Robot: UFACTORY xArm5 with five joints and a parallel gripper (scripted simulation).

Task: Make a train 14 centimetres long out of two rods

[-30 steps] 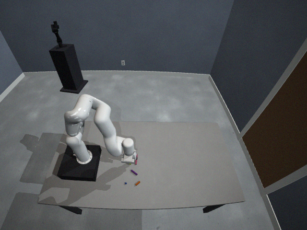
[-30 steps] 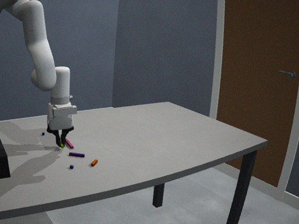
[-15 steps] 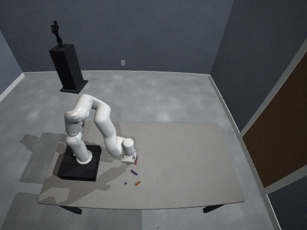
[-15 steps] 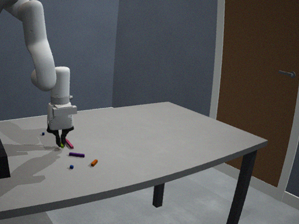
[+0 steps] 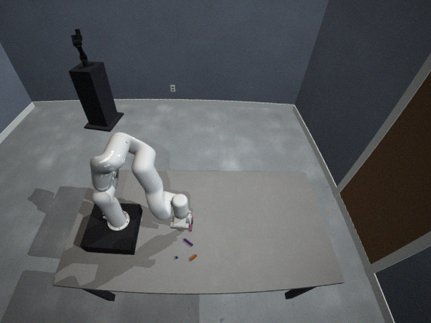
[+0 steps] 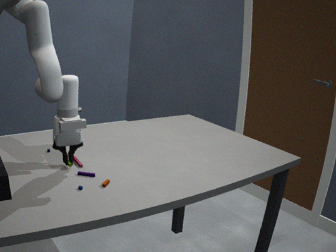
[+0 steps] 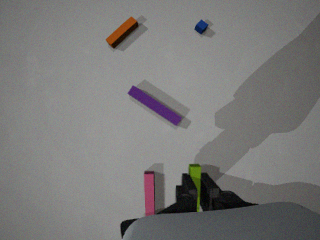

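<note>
Now: the lime rod 2 cm below my hand. Round my hand: orange rod: 16 cm to the right, 9 cm ahead, 3 cm below; purple rod: 8 cm to the right, 5 cm ahead, 3 cm below; pink rod: 4 cm to the left, 4 cm ahead, 3 cm below.
</note>
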